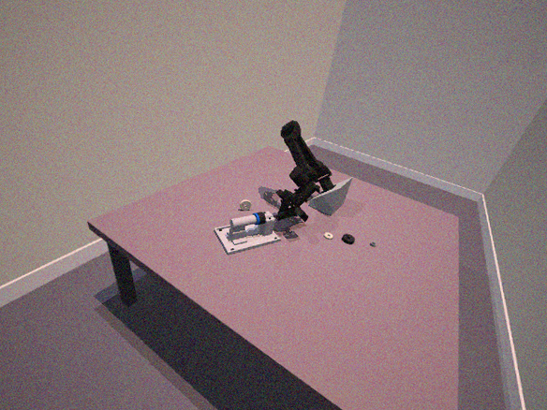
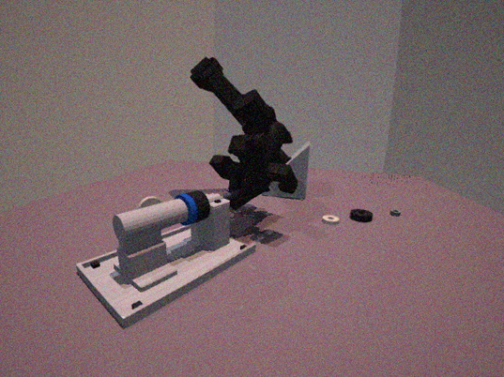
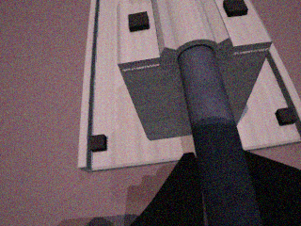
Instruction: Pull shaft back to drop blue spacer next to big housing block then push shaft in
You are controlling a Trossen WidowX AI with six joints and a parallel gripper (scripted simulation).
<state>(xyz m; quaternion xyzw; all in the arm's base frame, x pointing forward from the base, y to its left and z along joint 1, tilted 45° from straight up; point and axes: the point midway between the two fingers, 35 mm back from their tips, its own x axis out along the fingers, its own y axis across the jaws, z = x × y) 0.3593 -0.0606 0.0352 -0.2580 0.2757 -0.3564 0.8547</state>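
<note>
The dark shaft is 50 mm ahead of my gripper tip, 30 mm to the right of it and 20 mm above it. From my gripper tip the other things lie so: grey ring (380 mm to the left, 200 mm behind, 50 mm below); then black spacer (70 mm ahead, 40 mm to the right, 20 mm above); then blue spacer (90 mm ahead, 50 mm to the right, 20 mm above).
</note>
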